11 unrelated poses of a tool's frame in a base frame.
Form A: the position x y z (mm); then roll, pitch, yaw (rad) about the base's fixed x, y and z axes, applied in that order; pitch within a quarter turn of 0, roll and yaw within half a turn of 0.
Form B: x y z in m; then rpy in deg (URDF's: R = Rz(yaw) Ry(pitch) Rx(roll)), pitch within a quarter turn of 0, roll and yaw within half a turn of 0. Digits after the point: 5 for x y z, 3 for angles.
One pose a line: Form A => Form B
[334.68 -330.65 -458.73 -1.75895 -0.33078 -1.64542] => [0.33468 -0.33065 -0.45873 -100.780 -18.952 -94.276]
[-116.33 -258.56 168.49 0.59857 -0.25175 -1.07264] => [-0.11633 -0.25856 0.16849 34.296 -14.424 -61.458]
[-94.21 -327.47 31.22 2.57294 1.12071 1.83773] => [-0.09421 -0.32747 0.03122 147.419 64.212 105.294]
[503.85 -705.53 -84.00 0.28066 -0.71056 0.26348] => [0.50385 -0.70553 -0.08400 16.081 -40.712 15.096]
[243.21 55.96 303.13 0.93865 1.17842 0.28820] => [0.24321 0.05596 0.30313 53.781 67.518 16.513]
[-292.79 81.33 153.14 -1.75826 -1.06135 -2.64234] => [-0.29279 0.08133 0.15314 -100.741 -60.811 -151.395]
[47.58 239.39 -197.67 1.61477 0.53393 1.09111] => [0.04758 0.23939 -0.19767 92.520 30.592 62.516]
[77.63 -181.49 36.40 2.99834 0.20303 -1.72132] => [0.07763 -0.18149 0.03640 171.792 11.633 -98.624]
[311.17 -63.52 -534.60 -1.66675 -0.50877 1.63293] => [0.31117 -0.06352 -0.53460 -95.498 -29.150 93.560]
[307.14 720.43 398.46 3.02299 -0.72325 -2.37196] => [0.30714 0.72043 0.39846 173.205 -41.439 -135.903]
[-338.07 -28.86 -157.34 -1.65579 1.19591 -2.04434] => [-0.33807 -0.02886 -0.15734 -94.870 68.521 -117.132]
